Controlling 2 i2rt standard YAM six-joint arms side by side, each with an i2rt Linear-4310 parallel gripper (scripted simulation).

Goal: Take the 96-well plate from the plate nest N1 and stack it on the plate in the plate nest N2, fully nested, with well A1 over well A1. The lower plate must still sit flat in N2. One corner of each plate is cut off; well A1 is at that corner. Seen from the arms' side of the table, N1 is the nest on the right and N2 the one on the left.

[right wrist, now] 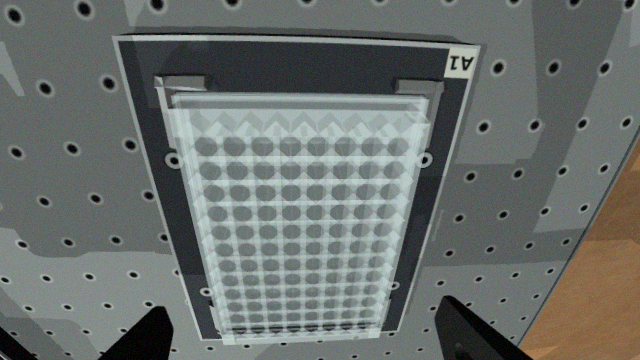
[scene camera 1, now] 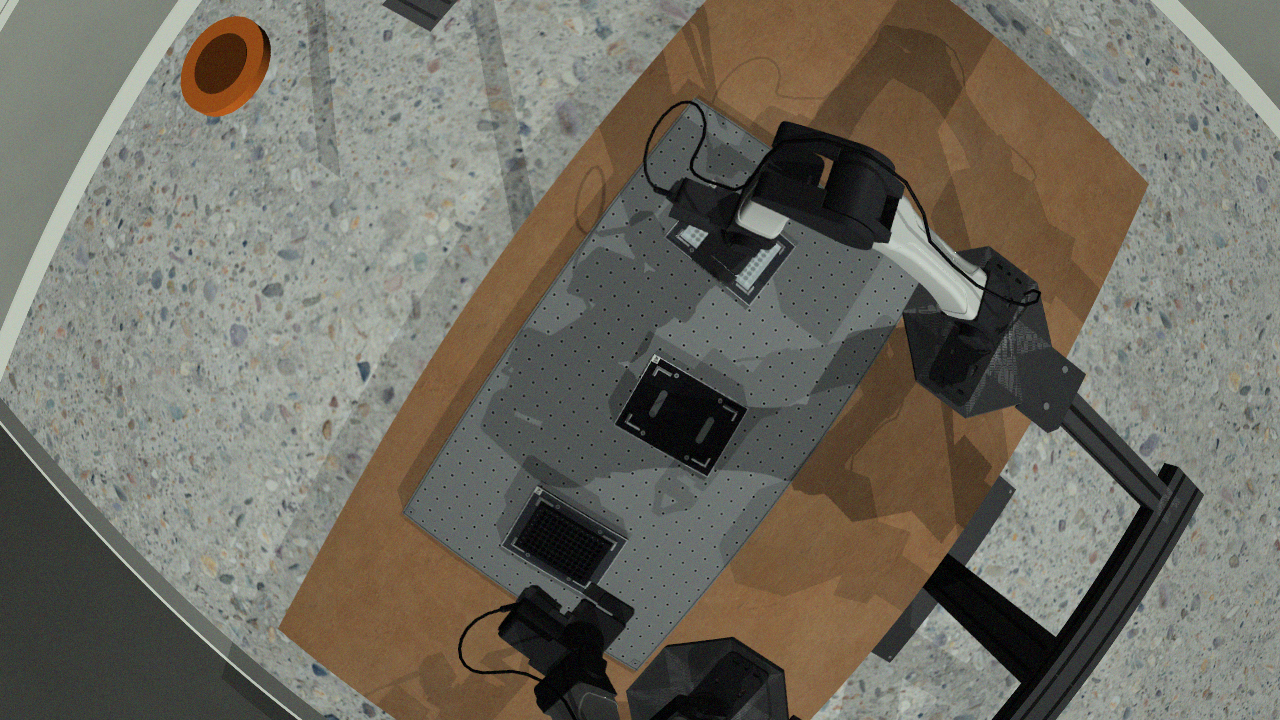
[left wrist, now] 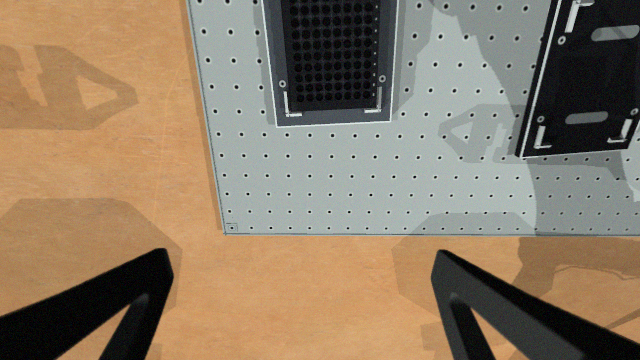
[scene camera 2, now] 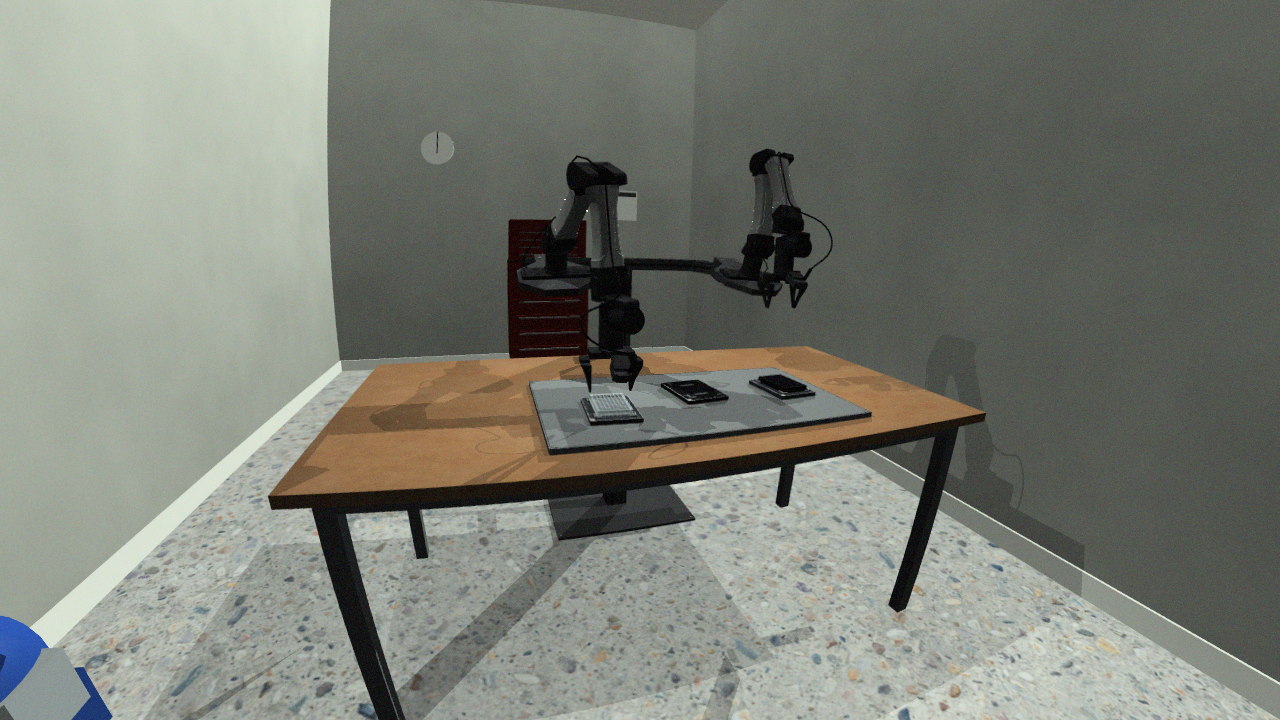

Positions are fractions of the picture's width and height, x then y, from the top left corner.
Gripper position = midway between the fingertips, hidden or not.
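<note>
Looking through the left wrist view, I find my left gripper (left wrist: 0.47,0.73) together with a black 96-well plate (left wrist: 0.52,0.17) and a black nest (left wrist: 0.91,0.21). A clear 96-well plate is out of frame in the left wrist view. The right wrist view gives me my right gripper (right wrist: 0.48,0.87), an A1 label (right wrist: 0.72,0.17) and that clear 96-well plate (right wrist: 0.45,0.78), while the black 96-well plate is out of frame in the right wrist view. Scene camera 2 has the clear 96-well plate (scene camera 2: 0.48,0.56) in its picture as well.
</note>
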